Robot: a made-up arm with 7 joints. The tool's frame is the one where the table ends. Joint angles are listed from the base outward.
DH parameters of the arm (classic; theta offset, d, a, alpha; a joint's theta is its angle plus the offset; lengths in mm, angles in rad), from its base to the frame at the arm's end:
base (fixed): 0 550.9 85.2 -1.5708
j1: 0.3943 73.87 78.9 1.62
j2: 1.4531 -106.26 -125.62 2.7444
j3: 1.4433 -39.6 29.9 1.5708
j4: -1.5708 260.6 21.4 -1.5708
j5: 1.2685 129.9 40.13 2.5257
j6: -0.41 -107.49 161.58 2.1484
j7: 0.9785 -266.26 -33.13 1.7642
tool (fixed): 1.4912 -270.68 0 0
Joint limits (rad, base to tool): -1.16..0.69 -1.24..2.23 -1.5..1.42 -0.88..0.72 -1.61..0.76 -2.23..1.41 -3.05..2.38
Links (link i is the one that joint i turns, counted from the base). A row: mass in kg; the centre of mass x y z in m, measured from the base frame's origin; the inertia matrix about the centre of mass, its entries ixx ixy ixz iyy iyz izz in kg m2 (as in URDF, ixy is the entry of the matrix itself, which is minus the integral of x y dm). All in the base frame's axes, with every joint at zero. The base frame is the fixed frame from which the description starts. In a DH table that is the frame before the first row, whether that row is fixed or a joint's. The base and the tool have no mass.
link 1: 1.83; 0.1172 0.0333 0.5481; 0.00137 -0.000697 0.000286 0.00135 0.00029 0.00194
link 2: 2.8; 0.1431 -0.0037 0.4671; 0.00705 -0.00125 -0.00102 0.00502 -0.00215 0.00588
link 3: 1.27; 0.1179 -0.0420 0.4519; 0.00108 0 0.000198 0.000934 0 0.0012
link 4: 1.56; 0.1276 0.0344 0.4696; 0.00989 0 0 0.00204 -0.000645 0.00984
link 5: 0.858; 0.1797 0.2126 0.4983; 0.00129 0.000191 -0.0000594 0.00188 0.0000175 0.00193
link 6: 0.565; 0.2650 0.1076 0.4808; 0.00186 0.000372 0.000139 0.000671 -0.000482 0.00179
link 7: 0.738; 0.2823 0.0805 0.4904; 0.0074 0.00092 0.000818 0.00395 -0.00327 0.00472
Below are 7 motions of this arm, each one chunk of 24 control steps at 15 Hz.
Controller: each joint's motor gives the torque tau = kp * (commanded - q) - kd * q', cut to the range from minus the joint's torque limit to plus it. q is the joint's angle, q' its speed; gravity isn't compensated. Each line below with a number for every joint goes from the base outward.
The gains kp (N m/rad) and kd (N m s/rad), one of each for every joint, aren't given. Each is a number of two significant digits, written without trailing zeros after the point. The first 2 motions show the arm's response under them.
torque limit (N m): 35 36 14 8 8.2 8.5 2.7
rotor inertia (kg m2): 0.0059 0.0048 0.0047 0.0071 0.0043 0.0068 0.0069
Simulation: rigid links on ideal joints. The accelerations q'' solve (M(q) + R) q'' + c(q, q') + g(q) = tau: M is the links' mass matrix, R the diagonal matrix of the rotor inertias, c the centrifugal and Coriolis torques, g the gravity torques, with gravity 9.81 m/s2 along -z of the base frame. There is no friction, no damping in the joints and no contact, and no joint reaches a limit. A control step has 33 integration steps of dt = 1/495 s. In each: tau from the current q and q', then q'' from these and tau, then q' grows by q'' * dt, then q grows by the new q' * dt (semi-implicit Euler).
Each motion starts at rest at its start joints. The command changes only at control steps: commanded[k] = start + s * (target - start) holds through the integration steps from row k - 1 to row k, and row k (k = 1, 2, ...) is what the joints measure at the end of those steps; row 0 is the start. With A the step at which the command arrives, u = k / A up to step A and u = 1 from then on. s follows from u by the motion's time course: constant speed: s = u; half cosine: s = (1 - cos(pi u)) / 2; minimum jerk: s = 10 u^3 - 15 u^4 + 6 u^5; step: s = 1 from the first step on.
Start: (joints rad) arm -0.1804 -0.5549 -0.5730 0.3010 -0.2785 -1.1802 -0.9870
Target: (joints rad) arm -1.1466 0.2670 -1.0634 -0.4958 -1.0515 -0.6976 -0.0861
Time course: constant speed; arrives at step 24
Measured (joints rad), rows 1 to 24:
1: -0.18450 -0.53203 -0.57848 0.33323 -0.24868 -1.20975 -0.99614
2: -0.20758 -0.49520 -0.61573 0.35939 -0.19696 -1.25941 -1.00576
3: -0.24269 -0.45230 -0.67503 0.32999 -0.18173 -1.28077 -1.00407
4: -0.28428 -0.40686 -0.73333 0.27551 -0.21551 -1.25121 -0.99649
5: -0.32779 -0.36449 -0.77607 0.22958 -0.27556 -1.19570 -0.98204
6: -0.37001 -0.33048 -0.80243 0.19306 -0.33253 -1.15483 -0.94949
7: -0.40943 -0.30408 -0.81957 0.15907 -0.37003 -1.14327 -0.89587
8: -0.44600 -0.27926 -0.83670 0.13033 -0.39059 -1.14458 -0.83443
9: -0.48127 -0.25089 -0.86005 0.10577 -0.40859 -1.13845 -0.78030
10: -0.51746 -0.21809 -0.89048 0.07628 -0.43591 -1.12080 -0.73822
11: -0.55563 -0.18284 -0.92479 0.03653 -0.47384 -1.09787 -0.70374
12: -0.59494 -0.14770 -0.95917 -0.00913 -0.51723 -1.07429 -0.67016
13: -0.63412 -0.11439 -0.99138 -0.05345 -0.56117 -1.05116 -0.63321
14: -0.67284 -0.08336 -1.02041 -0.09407 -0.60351 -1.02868 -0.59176
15: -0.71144 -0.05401 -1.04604 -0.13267 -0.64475 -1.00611 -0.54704
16: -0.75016 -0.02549 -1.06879 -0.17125 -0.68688 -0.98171 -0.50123
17: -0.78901 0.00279 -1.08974 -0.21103 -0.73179 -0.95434 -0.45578
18: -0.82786 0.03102 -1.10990 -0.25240 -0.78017 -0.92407 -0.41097
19: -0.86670 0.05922 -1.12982 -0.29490 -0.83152 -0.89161 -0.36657
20: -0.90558 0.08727 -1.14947 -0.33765 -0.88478 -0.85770 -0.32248
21: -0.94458 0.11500 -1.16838 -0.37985 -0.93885 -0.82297 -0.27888
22: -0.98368 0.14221 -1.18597 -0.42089 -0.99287 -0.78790 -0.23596
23: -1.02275 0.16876 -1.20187 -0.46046 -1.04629 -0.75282 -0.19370
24: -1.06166 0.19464 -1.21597 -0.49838 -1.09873 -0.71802 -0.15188
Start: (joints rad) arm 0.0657 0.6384 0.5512 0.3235 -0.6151 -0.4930 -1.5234
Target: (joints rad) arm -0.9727 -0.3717 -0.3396 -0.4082 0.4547 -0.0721 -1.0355
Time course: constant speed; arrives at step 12
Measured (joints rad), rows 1 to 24:
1: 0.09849 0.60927 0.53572 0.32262 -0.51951 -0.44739 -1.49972
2: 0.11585 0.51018 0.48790 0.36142 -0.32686 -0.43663 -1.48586
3: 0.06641 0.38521 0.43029 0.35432 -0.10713 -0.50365 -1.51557
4: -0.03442 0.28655 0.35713 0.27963 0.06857 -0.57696 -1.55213
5: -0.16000 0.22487 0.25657 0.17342 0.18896 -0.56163 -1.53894
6: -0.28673 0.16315 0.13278 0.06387 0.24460 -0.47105 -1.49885
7: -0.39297 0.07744 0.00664 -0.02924 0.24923 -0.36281 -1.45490
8: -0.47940 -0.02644 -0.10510 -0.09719 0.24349 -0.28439 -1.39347
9: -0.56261 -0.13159 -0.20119 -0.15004 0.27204 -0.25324 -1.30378
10: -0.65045 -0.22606 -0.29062 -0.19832 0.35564 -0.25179 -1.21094
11: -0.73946 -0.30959 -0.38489 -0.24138 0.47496 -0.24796 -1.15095
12: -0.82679 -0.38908 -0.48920 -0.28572 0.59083 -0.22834 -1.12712
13: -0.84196 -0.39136 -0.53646 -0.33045 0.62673 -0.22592 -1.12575
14: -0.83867 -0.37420 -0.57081 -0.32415 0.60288 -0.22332 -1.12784
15: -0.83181 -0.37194 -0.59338 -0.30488 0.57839 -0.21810 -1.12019
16: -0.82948 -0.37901 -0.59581 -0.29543 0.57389 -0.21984 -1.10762
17: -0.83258 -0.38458 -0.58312 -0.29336 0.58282 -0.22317 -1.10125
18: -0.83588 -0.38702 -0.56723 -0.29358 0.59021 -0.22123 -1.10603
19: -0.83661 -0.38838 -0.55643 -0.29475 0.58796 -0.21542 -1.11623
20: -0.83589 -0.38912 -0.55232 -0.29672 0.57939 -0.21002 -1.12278
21: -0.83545 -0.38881 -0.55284 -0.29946 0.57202 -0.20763 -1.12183
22: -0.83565 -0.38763 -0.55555 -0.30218 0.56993 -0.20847 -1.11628
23: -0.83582 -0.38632 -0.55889 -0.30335 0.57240 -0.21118 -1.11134
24: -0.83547 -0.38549 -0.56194 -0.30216 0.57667 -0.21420 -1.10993
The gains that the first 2 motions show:
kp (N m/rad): 46 40 19 12 8.4 9.1 2.8
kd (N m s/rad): 1.4 1.3 1.2 0.4 0.36 0.23 0.19
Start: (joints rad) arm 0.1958 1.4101 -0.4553 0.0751 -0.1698 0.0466 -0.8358
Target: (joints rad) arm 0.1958 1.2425 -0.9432 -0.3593 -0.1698 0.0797 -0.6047
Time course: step
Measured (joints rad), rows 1 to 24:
1: 0.22246 1.24474 -0.62115 -0.15218 -0.01335 0.03194 -0.78879
2: 0.30449 1.20693 -0.84423 -0.28973 -0.00357 -0.10196 -0.74448
3: 0.34811 1.28909 -1.02905 -0.30600 0.00422 -0.10012 -0.69946
4: 0.30857 1.35270 -1.15438 -0.33490 -0.00946 -0.07416 -0.69343
5: 0.24833 1.38472 -1.21338 -0.36845 -0.05394 -0.06359 -0.71510
6: 0.22914 1.39106 -1.22119 -0.39040 -0.08804 -0.04358 -0.73570
7: 0.25553 1.37217 -1.19702 -0.39489 -0.10337 -0.02954 -0.73888
8: 0.29214 1.33948 -1.15345 -0.38012 -0.10052 -0.03290 -0.72330
9: 0.30581 1.31088 -1.10193 -0.34892 -0.07957 -0.04161 -0.70132
10: 0.29262 1.29746 -1.05740 -0.31216 -0.04938 -0.04827 -0.68865
11: 0.27179 1.29784 -1.03386 -0.28612 -0.02279 -0.05626 -0.69283
12: 0.26203 1.30472 -1.03559 -0.27978 -0.00852 -0.06452 -0.70945
13: 0.26642 1.31303 -1.05449 -0.29068 -0.00883 -0.06771 -0.72682
14: 0.27542 1.32063 -1.07725 -0.31005 -0.02092 -0.06402 -0.73557
15: 0.27961 1.32635 -1.09411 -0.32870 -0.03898 -0.05607 -0.73430
16: 0.27769 1.32951 -1.10219 -0.34092 -0.05560 -0.04809 -0.72722
17: 0.27435 1.32999 -1.10329 -0.34519 -0.06475 -0.04375 -0.71939
18: 0.27358 1.32823 -1.10032 -0.34259 -0.06452 -0.04452 -0.71421
19: 0.27531 1.32516 -1.09536 -0.33547 -0.05715 -0.04896 -0.71289
20: 0.27701 1.32199 -1.08976 -0.32681 -0.04710 -0.05408 -0.71476
21: 0.27697 1.31974 -1.08477 -0.31951 -0.03867 -0.05751 -0.71804
22: 0.27560 1.31889 -1.08154 -0.31567 -0.03440 -0.05850 -0.72098
23: 0.27439 1.31926 -1.08069 -0.31583 -0.03458 -0.05752 -0.72256
24: 0.27424 1.32033 -1.08197 -0.31900 -0.03787 -0.05556 -0.72264

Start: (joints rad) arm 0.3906 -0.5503 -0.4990 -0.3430 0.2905 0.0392 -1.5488
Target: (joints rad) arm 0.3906 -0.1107 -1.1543 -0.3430 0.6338 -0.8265 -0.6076
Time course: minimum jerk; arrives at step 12
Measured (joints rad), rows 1 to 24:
1: 0.38257 -0.51820 -0.47171 -0.29179 0.34100 0.02390 -1.54291
2: 0.37703 -0.49141 -0.43301 -0.22864 0.46048 -0.04277 -1.57243
3: 0.38500 -0.47989 -0.41744 -0.19320 0.57792 -0.15645 -1.62870
4: 0.38982 -0.45200 -0.44524 -0.18018 0.65643 -0.27485 -1.64157
5: 0.38047 -0.39459 -0.51877 -0.19986 0.69036 -0.37879 -1.56890
6: 0.36179 -0.31809 -0.62283 -0.24874 0.68992 -0.47182 -1.42524
7: 0.34618 -0.23884 -0.73676 -0.29244 0.67468 -0.56139 -1.24977
8: 0.33997 -0.16862 -0.84764 -0.29625 0.66594 -0.65479 -1.07535
9: 0.33925 -0.11309 -0.94986 -0.26329 0.67849 -0.74477 -0.92532
10: 0.33775 -0.07184 -1.03823 -0.22735 0.70291 -0.80860 -0.81691
11: 0.33335 -0.04233 -1.10489 -0.21234 0.71333 -0.82989 -0.75842
12: 0.32605 -0.02551 -1.14168 -0.21438 0.69980 -0.81627 -0.74562
13: 0.31698 -0.02358 -1.14542 -0.22037 0.67589 -0.79326 -0.76030
14: 0.31046 -0.03544 -1.12218 -0.22486 0.66043 -0.77860 -0.77972
15: 0.31023 -0.05514 -1.08544 -0.22794 0.65872 -0.77536 -0.78882
16: 0.31442 -0.07361 -1.04986 -0.23024 0.66410 -0.77835 -0.78369
17: 0.31797 -0.08356 -1.02581 -0.23144 0.66836 -0.78053 -0.76933
18: 0.31877 -0.08362 -1.01703 -0.23130 0.66790 -0.77915 -0.75485
19: 0.31844 -0.07763 -1.02148 -0.23041 0.66475 -0.77725 -0.74726
20: 0.31871 -0.07038 -1.03384 -0.22944 0.66348 -0.77865 -0.74808
21: 0.31957 -0.06460 -1.04826 -0.22846 0.66622 -0.78333 -0.75449
22: 0.32013 -0.06093 -1.06028 -0.22737 0.67078 -0.78805 -0.76245
23: 0.31982 -0.05918 -1.06749 -0.22646 0.67351 -0.78979 -0.76883
24: 0.31880 -0.05910 -1.06932 -0.22622 0.67284 -0.78809 -0.77215

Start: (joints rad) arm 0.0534 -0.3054 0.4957 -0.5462 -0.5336 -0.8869 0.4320
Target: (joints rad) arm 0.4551 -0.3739 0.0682 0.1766 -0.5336 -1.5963 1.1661
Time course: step
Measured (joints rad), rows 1 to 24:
1: 0.25654 -0.30787 0.36341 -0.19170 -0.86143 -1.38369 0.74209
2: 0.52630 -0.27068 0.23867 0.29768 -0.66594 -1.65022 1.07593
3: 0.64180 -0.27740 0.16599 0.62688 -0.20421 -1.73525 1.39177
4: 0.64567 -0.31614 0.05804 0.64670 -0.04252 -1.87836 1.79705
5: 0.57670 -0.30010 0.00648 0.51005 -0.06070 -1.92209 1.96186
6: 0.49274 -0.26853 0.03840 0.31292 -0.12334 -1.85501 1.82078
7: 0.42721 -0.26431 0.11588 0.14820 -0.24546 -1.75635 1.52756
8: 0.40921 -0.28863 0.18997 0.10830 -0.44980 -1.63636 1.26375
9: 0.45106 -0.33073 0.22755 0.16027 -0.61577 -1.52719 1.11035
10: 0.49832 -0.34471 0.22270 0.24288 -0.62935 -1.51192 1.04851
11: 0.51556 -0.32130 0.18941 0.31359 -0.51961 -1.60630 1.07699
12: 0.51304 -0.29384 0.14491 0.34013 -0.37851 -1.72348 1.18473
13: 0.50535 -0.27926 0.10770 0.33401 -0.28635 -1.78174 1.31355
14: 0.49944 -0.27774 0.09171 0.31824 -0.26801 -1.77458 1.39374
15: 0.49707 -0.28674 0.09911 0.30493 -0.30695 -1.73371 1.39686
16: 0.49579 -0.30014 0.12229 0.29325 -0.36960 -1.68632 1.34376
17: 0.49244 -0.30963 0.14808 0.28042 -0.42423 -1.65222 1.27329
18: 0.48767 -0.31070 0.16401 0.27005 -0.45202 -1.64185 1.21675
19: 0.48552 -0.30549 0.16480 0.26827 -0.45003 -1.65230 1.18962
20: 0.48833 -0.29911 0.15380 0.27685 -0.42757 -1.67205 1.19242
21: 0.49429 -0.29521 0.13896 0.29137 -0.39920 -1.68979 1.21600
22: 0.49956 -0.29452 0.12758 0.30405 -0.37751 -1.69979 1.24711
23: 0.50138 -0.29592 0.12345 0.30877 -0.36854 -1.70171 1.27262
24: 0.49937 -0.29786 0.12648 0.30460 -0.37167 -1.69775 1.28382

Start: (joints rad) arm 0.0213 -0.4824 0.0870 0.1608 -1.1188 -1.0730 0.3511
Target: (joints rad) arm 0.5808 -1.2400 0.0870 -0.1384 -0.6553 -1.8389 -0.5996
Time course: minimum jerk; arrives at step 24
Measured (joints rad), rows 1 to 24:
1: 0.07409 -0.44739 0.09725 0.20610 -1.10937 -1.09559 0.34274
2: 0.12823 -0.43716 0.07845 0.33587 -1.06094 -1.14238 0.32127
3: 0.16516 -0.44946 0.05974 0.41500 -0.98661 -1.19952 0.30654
4: 0.17569 -0.46977 0.05150 0.40904 -0.92846 -1.24497 0.29781
5: 0.16771 -0.48797 0.05600 0.35514 -0.91878 -1.25975 0.28343
6: 0.16181 -0.51029 0.06721 0.29084 -0.94698 -1.25354 0.25466
7: 0.17282 -0.54547 0.07589 0.24037 -0.97590 -1.25670 0.20895
8: 0.20215 -0.59159 0.07793 0.21553 -0.97377 -1.29334 0.14902
9: 0.24193 -0.64298 0.07508 0.21043 -0.93159 -1.36512 0.08010
10: 0.28317 -0.69720 0.07028 0.20727 -0.86476 -1.45368 0.00565
11: 0.32084 -0.75331 0.06424 0.19157 -0.80153 -1.53535 -0.07455
12: 0.35401 -0.81046 0.05695 0.15844 -0.76062 -1.59839 -0.16120
13: 0.38449 -0.86839 0.04968 0.11377 -0.73882 -1.64824 -0.25160
14: 0.41510 -0.92642 0.04379 0.07079 -0.72042 -1.69721 -0.34025
15: 0.44731 -0.98269 0.03920 0.03981 -0.69384 -1.75175 -0.42307
16: 0.47969 -1.03479 0.03461 0.02107 -0.65931 -1.80845 -0.49934
17: 0.50898 -1.08058 0.02869 0.00730 -0.62521 -1.85879 -0.56948
18: 0.53249 -1.11869 0.02130 -0.00817 -0.59917 -1.89696 -0.63175
19: 0.54964 -1.14880 0.01377 -0.02592 -0.58237 -1.92366 -0.68255
20: 0.56143 -1.17119 0.00777 -0.04176 -0.57140 -1.94271 -0.71935
21: 0.56905 -1.18639 0.00411 -0.05185 -0.56312 -1.95635 -0.74257
22: 0.57329 -1.19509 0.00249 -0.05592 -0.55700 -1.96452 -0.75481
23: 0.57476 -1.19843 0.00195 -0.05649 -0.55382 -1.96709 -0.75911
24: 0.57436 -1.19835 0.00162 -0.05646 -0.55345 -1.96590 -0.75807

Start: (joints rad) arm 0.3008 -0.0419 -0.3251 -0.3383 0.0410 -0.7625 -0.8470
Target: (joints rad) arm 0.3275 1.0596 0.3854 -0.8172 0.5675 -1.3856 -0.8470
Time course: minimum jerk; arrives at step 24
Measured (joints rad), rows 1 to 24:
1: 0.32646 -0.00058 -0.28255 -0.29543 0.08411 -0.77268 -0.88475
2: 0.33551 0.01021 -0.23975 -0.22363 0.17110 -0.81568 -0.95475
3: 0.34795 0.00599 -0.20568 -0.19880 0.23023 -0.86078 -1.01540
4: 0.35549 0.01985 -0.18441 -0.21550 0.24012 -0.86837 -1.04430
5: 0.35227 0.05729 -0.16871 -0.25094 0.21889 -0.85011 -1.04493
6: 0.34772 0.10731 -0.14804 -0.29148 0.19749 -0.84190 -1.03188
7: 0.34991 0.16243 -0.11761 -0.32553 0.19922 -0.86206 -1.01899
8: 0.35957 0.22340 -0.07737 -0.34672 0.22814 -0.90280 -1.01667
9: 0.37267 0.29221 -0.02952 -0.36227 0.26977 -0.94785 -1.02689
10: 0.38473 0.36831 0.02318 -0.38583 0.30584 -0.98629 -1.04252
11: 0.39348 0.44915 0.07952 -0.42351 0.32952 -1.01613 -1.05458
12: 0.39961 0.53130 0.13988 -0.47014 0.34602 -1.04266 -1.05903
13: 0.40573 0.61172 0.20400 -0.51618 0.36371 -1.07231 -1.05695
14: 0.41396 0.68844 0.26958 -0.55526 0.38689 -1.10681 -1.05139
15: 0.42419 0.76021 0.33316 -0.58687 0.41391 -1.14279 -1.04455
16: 0.43449 0.82571 0.39164 -0.61429 0.43999 -1.17560 -1.03696
17: 0.44281 0.88331 0.44319 -0.64046 0.46150 -1.20267 -1.02830
18: 0.44843 0.93157 0.48727 -0.66545 0.47793 -1.22422 -1.01873
19: 0.45206 0.96969 0.52390 -0.68701 0.49064 -1.24150 -1.00914
20: 0.45492 0.99762 0.55296 -0.70286 0.50075 -1.25497 -1.00068
21: 0.45774 1.01591 0.57430 -0.71229 0.50818 -1.26408 -0.99418
22: 0.46049 1.02566 0.58828 -0.71629 0.51227 -1.26831 -0.98999
23: 0.46271 1.02872 0.59611 -0.71676 0.51293 -1.26822 -0.98805
24: 0.46418 1.02793 0.59991 -0.71577 0.51112 -1.26559 -0.98796

